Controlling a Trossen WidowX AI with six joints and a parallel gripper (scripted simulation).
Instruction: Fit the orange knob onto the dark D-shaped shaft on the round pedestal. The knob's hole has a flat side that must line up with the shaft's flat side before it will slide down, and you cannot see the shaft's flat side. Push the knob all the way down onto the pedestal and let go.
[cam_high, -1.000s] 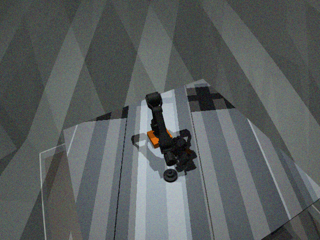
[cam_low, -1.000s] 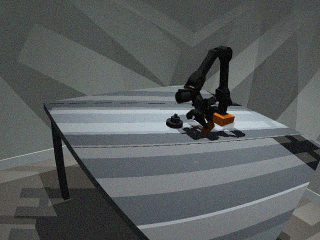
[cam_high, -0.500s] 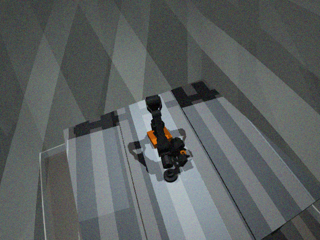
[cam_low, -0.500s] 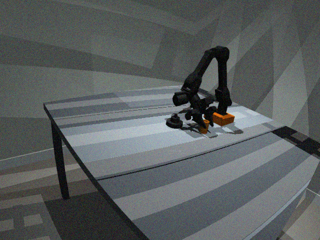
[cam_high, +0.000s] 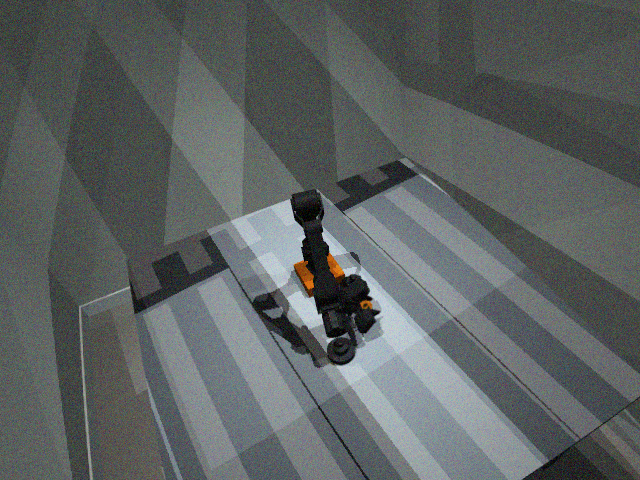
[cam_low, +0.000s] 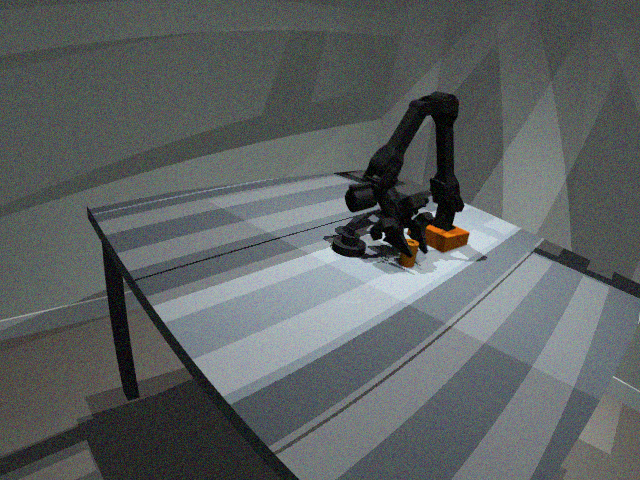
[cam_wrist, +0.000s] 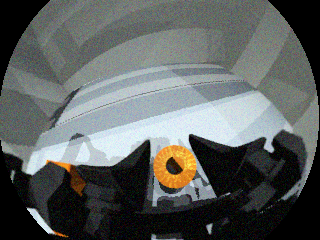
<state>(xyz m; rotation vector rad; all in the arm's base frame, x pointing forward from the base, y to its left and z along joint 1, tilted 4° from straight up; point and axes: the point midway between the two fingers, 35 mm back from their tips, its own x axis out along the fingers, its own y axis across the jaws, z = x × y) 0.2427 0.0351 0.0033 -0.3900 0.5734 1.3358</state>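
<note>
The orange knob is 30 mm to the right of my gripper tip, 10 mm below it and 10 mm behind it. From my gripper tip the other things lie so: dark round pedestal 170 mm to the right, 60 mm ahead, 10 mm below.
</note>
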